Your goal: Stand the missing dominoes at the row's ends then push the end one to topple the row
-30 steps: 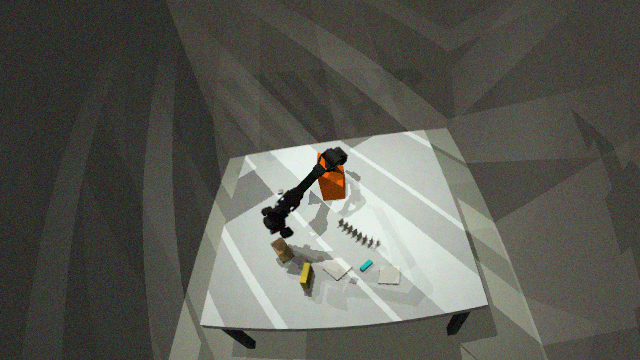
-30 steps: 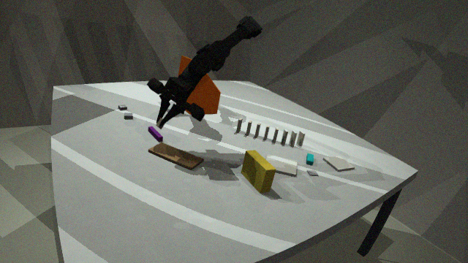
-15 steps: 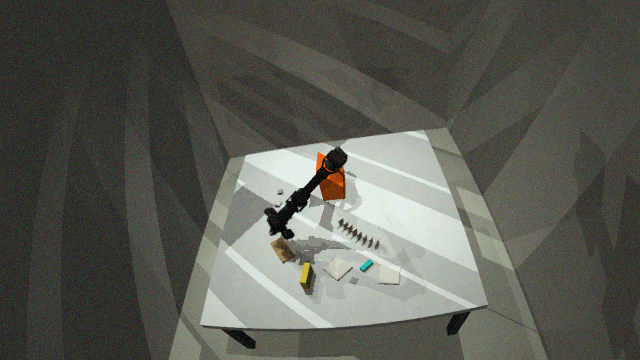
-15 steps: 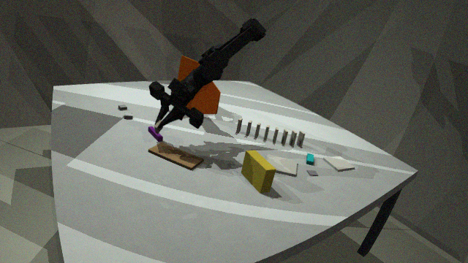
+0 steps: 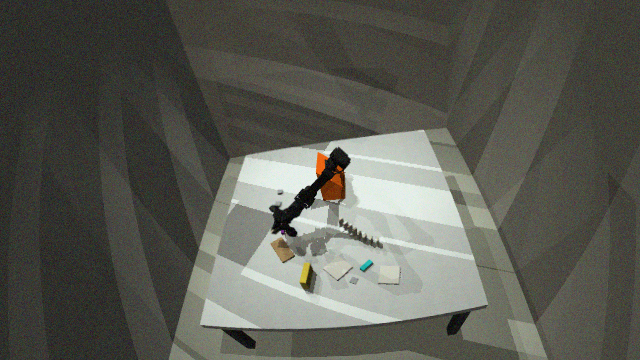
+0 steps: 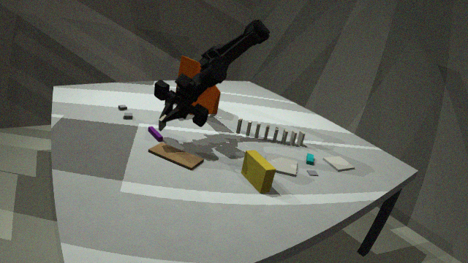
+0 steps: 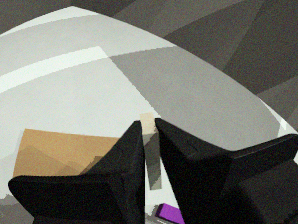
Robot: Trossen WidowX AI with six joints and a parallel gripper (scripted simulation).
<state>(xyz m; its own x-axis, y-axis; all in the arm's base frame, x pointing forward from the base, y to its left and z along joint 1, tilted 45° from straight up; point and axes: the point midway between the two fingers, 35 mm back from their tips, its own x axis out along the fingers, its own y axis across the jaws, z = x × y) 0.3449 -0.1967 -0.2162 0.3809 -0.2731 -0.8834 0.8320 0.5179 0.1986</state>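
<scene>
Now: gripper tip 50 mm short of the brown board, 30 mm to the right of it and 90 mm above it. Round my gripper tip: purple bar (100 mm behind, 30 mm to the left, 80 mm below); yellow block (240 mm ahead, 160 mm to the left, 60 mm below); teal piece (210 mm ahead, 430 mm to the left, 80 mm below).
</scene>
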